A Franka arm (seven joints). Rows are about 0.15 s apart.
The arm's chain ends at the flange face. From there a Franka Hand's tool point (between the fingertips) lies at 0.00 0.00 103.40 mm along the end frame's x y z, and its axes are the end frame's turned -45 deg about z.
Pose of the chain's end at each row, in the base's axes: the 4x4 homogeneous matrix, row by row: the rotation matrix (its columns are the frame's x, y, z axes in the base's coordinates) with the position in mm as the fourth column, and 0 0 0 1 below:
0.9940 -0.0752 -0.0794 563.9; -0.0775 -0.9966 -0.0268 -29.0; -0.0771 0.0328 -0.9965 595.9; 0 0 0 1
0.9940 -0.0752 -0.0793 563.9; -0.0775 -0.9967 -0.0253 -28.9; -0.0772 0.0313 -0.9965 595.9; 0 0 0 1
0.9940 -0.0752 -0.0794 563.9; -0.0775 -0.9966 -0.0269 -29.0; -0.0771 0.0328 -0.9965 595.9; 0 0 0 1
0.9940 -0.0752 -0.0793 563.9; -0.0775 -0.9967 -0.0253 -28.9; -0.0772 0.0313 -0.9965 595.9; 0 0 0 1
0.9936 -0.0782 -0.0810 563.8; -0.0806 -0.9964 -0.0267 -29.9; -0.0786 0.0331 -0.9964 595.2; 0 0 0 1
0.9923 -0.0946 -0.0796 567.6; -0.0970 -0.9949 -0.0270 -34.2; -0.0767 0.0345 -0.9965 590.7; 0 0 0 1
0.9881 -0.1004 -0.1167 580.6; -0.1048 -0.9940 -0.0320 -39.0; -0.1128 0.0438 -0.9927 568.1; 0 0 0 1
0.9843 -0.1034 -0.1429 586.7; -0.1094 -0.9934 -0.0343 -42.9; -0.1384 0.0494 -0.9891 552.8; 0 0 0 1
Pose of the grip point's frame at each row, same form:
0.7560 0.6497 -0.0794 555.7; 0.6499 -0.7595 -0.0268 -31.8; -0.0777 -0.0313 -0.9965 492.9; 0 0 0 1
0.7560 0.6497 -0.0793 555.7; 0.6500 -0.7596 -0.0253 -31.5; -0.0767 -0.0325 -0.9965 492.9; 0 0 0 1
0.7560 0.6497 -0.0794 555.7; 0.6499 -0.7595 -0.0269 -31.8; -0.0777 -0.0313 -0.9965 492.9; 0 0 0 1
0.7560 0.6497 -0.0793 555.7; 0.6500 -0.7596 -0.0253 -31.5; -0.0767 -0.0325 -0.9965 492.9; 0 0 0 1
0.7579 0.6473 -0.0810 555.4; 0.6476 -0.7616 -0.0267 -32.7; -0.0790 -0.0322 -0.9964 492.2; 0 0 0 1
0.7686 0.6348 -0.0796 559.4; 0.6349 -0.7721 -0.0270 -37.0; -0.0786 -0.0298 -0.9965 487.7; 0 0 0 1
0.7697 0.6277 -0.1167 568.5; 0.6288 -0.7770 -0.0320 -42.3; -0.1107 -0.0488 -0.9927 465.5; 0 0 0 1
0.7691 0.6229 -0.1429 571.9; 0.6251 -0.7798 -0.0343 -46.4; -0.1328 -0.0629 -0.9891 450.5; 0 0 0 1

